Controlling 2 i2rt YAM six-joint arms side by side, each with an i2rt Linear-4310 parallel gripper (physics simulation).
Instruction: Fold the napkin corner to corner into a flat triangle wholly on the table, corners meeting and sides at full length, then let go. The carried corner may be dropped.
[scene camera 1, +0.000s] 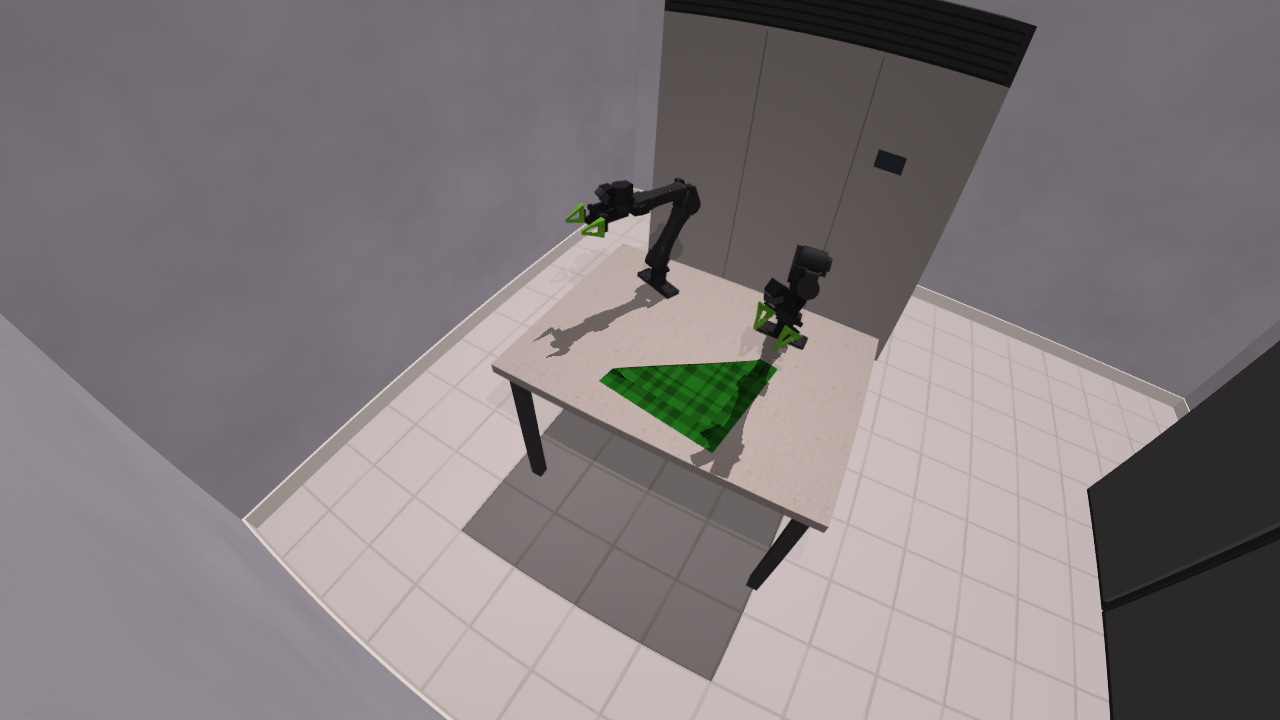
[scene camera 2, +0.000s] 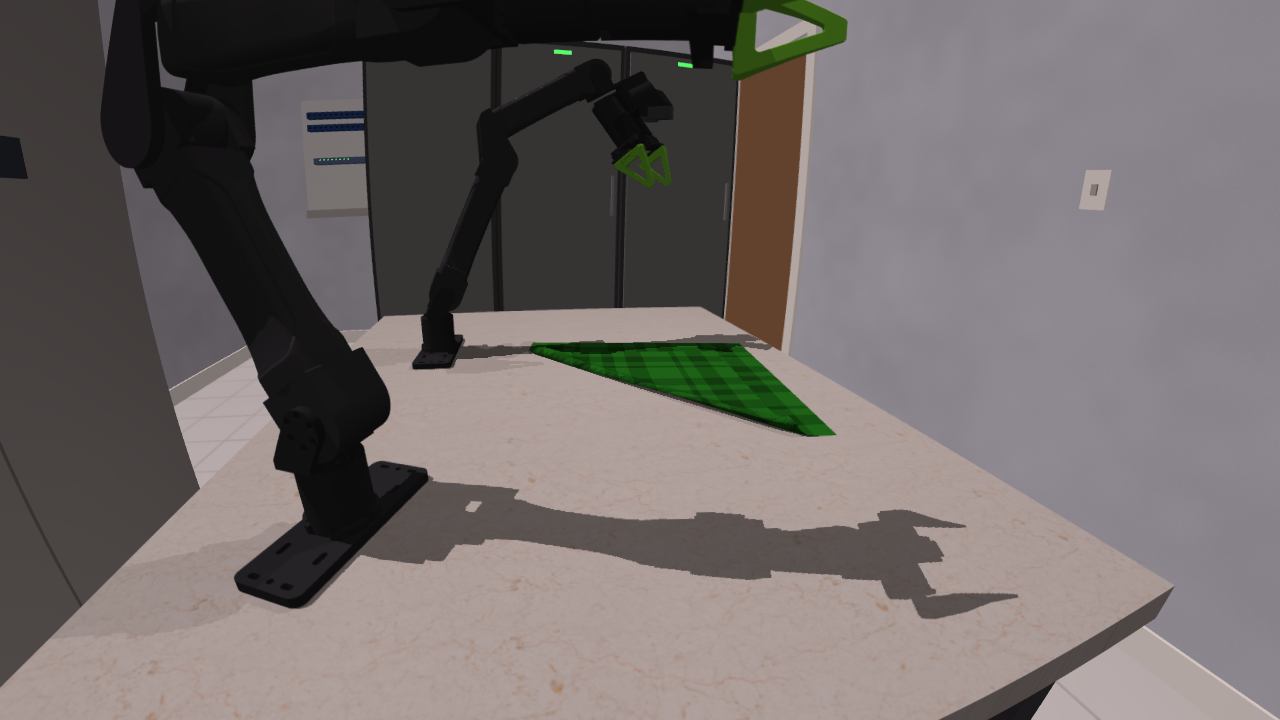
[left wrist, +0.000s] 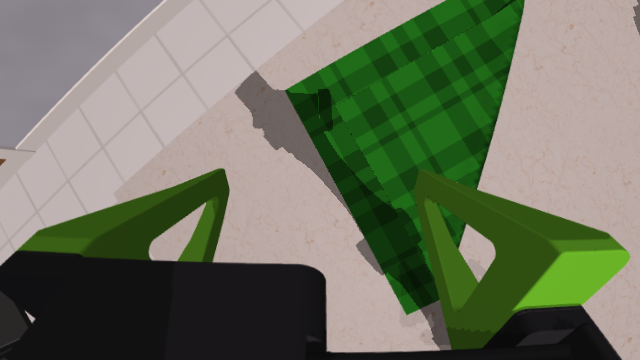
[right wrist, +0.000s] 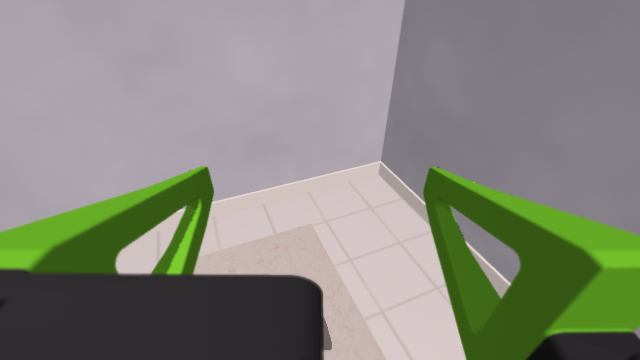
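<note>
The green checked napkin (scene camera 1: 684, 392) (scene camera 2: 707, 383) (left wrist: 435, 117) lies on the table as a folded triangle, its long fold toward the arm bases. In the left wrist view the upper layer's corner lies a little inside the lower layer's corner, and a strip of the lower layer shows along both short sides. The corners are near each other, not exactly matched. My left gripper (scene camera 1: 768, 336) (scene camera 2: 658, 181) (left wrist: 321, 179) is open and empty, raised above the table behind the napkin, apart from it. My right gripper (scene camera 1: 575, 224) (right wrist: 318, 179) is open and empty, high at the left in scene camera 1.
The table (scene camera 1: 572, 349) (scene camera 2: 626, 626) carries both arm bases along its back edge. The napkin's front corner lies near the table's front edge. Arm shadows fall across the napkin and table. Tall cabinets (scene camera 2: 554, 223) stand beyond the table in scene camera 2.
</note>
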